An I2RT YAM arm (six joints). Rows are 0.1 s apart.
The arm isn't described. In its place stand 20 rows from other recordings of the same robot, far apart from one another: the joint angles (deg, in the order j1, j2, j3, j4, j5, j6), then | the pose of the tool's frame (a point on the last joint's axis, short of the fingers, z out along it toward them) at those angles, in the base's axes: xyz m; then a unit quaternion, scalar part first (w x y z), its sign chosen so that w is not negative.
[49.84, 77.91, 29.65, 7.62, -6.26, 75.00] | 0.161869 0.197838 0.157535 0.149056 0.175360 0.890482 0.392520
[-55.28, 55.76, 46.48, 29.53, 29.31, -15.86] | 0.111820 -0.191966 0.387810 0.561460 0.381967 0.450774 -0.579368
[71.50, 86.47, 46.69, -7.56, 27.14, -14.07] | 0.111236 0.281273 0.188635 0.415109 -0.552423 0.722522 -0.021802
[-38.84, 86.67, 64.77, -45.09, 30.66, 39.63] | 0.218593 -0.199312 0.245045 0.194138 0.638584 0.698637 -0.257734
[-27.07, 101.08, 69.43, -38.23, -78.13, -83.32] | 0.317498 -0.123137 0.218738 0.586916 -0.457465 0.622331 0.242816
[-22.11, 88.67, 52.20, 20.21, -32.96, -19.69] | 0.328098 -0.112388 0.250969 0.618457 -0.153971 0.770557 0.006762
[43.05, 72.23, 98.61, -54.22, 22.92, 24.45] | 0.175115 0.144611 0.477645 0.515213 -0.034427 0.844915 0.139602
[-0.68, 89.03, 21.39, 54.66, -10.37, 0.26] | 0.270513 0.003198 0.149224 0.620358 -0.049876 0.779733 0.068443
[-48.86, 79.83, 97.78, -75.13, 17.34, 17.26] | 0.154179 -0.192617 0.415193 0.229356 0.553007 0.771541 -0.215182
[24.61, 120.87, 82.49, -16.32, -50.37, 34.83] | 0.389204 0.208432 0.156096 0.037250 -0.051705 0.870405 0.488196
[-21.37, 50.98, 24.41, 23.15, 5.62, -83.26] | 0.193344 -0.079398 0.256159 0.390433 -0.345013 0.640820 -0.563807
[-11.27, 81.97, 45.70, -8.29, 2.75, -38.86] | 0.288200 -0.059173 0.201475 0.340378 -0.210882 0.897749 -0.183626
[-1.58, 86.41, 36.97, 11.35, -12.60, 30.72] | 0.294049 -0.000342 0.162783 0.396211 0.202456 0.871798 0.204929
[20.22, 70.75, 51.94, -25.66, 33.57, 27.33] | 0.249088 0.070768 0.267922 0.446379 0.166270 0.874186 -0.094335
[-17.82, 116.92, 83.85, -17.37, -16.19, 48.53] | 0.428096 -0.127185 0.182079 0.287990 0.469896 0.805847 0.216494
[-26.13, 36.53, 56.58, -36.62, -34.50, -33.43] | 0.113466 -0.033200 0.381534 0.613610 -0.225660 0.752723 -0.077251
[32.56, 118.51, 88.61, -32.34, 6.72, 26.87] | 0.372448 0.232882 0.178603 0.236190 -0.034060 0.968635 0.069289
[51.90, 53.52, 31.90, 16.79, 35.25, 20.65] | 0.149211 0.156998 0.282605 0.651826 0.008319 0.730966 0.201848
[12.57, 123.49, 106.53, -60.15, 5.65, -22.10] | 0.432100 0.092758 0.212926 0.107657 -0.290434 0.949042 -0.058118
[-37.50, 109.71, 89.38, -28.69, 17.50, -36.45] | 0.334954 -0.270512 0.251680 0.190686 0.061731 0.925304 -0.321932
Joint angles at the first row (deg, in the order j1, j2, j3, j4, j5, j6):
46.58, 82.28, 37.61, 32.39, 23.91, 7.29
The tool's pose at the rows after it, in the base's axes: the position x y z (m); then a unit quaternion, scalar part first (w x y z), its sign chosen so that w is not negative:
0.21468 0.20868 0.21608 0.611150 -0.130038 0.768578 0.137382
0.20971 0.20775 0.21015 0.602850 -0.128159 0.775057 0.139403
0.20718 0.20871 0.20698 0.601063 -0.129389 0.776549 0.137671
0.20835 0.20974 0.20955 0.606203 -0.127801 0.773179 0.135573
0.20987 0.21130 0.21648 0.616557 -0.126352 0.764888 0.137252
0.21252 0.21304 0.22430 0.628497 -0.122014 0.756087 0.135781
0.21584 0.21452 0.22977 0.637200 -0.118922 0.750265 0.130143
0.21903 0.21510 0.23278 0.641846 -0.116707 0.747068 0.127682
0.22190 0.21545 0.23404 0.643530 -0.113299 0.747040 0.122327
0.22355 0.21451 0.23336 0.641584 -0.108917 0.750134 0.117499
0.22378 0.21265 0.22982 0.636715 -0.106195 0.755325 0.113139
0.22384 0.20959 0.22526 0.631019 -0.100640 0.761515 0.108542
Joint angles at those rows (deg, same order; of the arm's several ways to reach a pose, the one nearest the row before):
46.97, 81.62, 35.90, 32.08, 24.08, 8.72
47.59, 81.32, 34.68, 31.73, 24.43, 9.92
48.14, 81.52, 34.17, 32.03, 24.98, 10.04
48.15, 81.64, 34.62, 32.37, 25.42, 9.62
48.16, 81.39, 35.47, 32.97, 25.65, 8.85
48.07, 81.34, 36.63, 33.58, 26.28, 8.00
47.86, 81.64, 37.74, 33.94, 26.96, 7.09
47.51, 81.99, 38.49, 34.23, 27.07, 6.62
47.20, 82.41, 39.13, 34.08, 27.51, 6.42
46.90, 82.57, 39.33, 33.52, 27.92, 6.70
46.66, 82.63, 38.92, 33.02, 28.16, 7.17
46.29, 82.61, 38.23, 32.56, 28.48, 7.93

